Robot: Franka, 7 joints.
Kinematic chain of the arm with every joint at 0, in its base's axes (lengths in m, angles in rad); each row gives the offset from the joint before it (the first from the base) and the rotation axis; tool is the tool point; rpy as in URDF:
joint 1: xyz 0 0 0.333 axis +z
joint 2: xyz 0 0 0 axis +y
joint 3: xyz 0 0 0.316 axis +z
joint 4: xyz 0.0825 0 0 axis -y
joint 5: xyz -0.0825 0 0.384 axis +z
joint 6: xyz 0 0 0 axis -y
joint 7: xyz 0.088 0 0 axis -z
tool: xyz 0 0 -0.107 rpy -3.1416 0 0
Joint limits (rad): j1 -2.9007..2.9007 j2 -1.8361..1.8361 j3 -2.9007..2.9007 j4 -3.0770..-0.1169 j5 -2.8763..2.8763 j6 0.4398..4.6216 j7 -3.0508..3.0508
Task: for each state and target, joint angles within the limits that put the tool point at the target. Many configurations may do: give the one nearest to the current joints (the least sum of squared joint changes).
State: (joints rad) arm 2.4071 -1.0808 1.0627 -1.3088 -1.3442 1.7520 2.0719
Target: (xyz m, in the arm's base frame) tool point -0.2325 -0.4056 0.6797
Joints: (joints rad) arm 2.4879 -1.1554 1.1924 -1.9118 -1.1709 1.5491 2.0719
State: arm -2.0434 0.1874 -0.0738 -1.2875 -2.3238 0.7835 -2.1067
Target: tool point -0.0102 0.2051 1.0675
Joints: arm -2.1806 -0.5241 -0.1580 -0.8351 -2.4478 0.9184 -2.1067
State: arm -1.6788 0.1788 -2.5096 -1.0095 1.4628 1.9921 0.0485
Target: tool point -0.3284 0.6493 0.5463
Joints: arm -1.5762 -0.5112 -2.6097 -1.3479 1.4380 2.0603 0.0485
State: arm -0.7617 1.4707 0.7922 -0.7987 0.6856 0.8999 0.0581
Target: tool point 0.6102 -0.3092 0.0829
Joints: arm -0.9082 1.6083 0.6740 -0.6730 0.6901 1.1170 0.0581
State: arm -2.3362 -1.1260 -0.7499 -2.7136 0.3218 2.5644 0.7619
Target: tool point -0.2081 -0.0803 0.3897
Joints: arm -2.4252 -1.3017 -0.7353 -3.0770 0.2662 1.9485 0.7619
